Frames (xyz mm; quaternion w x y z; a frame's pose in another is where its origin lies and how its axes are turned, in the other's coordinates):
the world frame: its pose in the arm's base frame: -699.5 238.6 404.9 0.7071 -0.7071 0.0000 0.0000
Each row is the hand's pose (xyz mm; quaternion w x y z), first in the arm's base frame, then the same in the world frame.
Working: the arm's base frame: its pose in the world frame: 699.5 404.9 -238.6 0.7071 0.7071 0.0000 0.0000

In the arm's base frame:
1: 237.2 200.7 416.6 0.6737 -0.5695 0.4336 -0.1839
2: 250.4 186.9 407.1 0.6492 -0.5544 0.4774 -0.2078
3: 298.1 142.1 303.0 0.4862 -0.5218 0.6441 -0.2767
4: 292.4 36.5 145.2 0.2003 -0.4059 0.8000 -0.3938
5: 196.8 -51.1 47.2 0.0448 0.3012 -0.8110 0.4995
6: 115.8 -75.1 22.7 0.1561 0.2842 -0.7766 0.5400
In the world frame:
1: 936.7 -11.7 -37.9 0.8791 0.0737 0.4366 0.1766
2: 949.9 -2.2 -51.7 0.8511 0.0670 0.4845 0.1906
3: 997.6 101.9 -96.5 0.7127 -0.0252 0.6511 0.2598
4: 991.9 259.7 -202.1 0.4287 -0.1454 0.8442 0.2872
5: 896.3 357.7 -289.7 0.1813 -0.2447 0.9267 0.2203
6: 815.3 382.2 -313.7 0.0906 -0.3114 0.9310 0.1673

